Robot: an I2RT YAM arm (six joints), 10 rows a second.
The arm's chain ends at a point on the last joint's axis. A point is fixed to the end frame.
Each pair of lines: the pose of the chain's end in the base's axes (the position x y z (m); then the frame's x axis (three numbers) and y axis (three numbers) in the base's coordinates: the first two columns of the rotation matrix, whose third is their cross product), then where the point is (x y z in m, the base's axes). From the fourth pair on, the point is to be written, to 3 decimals.
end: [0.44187 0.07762 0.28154 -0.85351 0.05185 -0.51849 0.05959 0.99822 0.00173]
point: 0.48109 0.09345 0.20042
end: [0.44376 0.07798 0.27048 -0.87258 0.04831 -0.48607 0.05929 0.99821 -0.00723]
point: 0.47987 0.09327 0.18783
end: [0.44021 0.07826 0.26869 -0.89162 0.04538 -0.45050 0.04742 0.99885 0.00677]
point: 0.47285 0.09530 0.18494
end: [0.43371 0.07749 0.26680 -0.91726 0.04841 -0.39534 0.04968 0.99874 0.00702]
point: 0.461 0.095 0.181
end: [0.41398 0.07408 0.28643 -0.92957 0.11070 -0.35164 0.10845 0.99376 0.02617]
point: 0.439 0.092 0.200
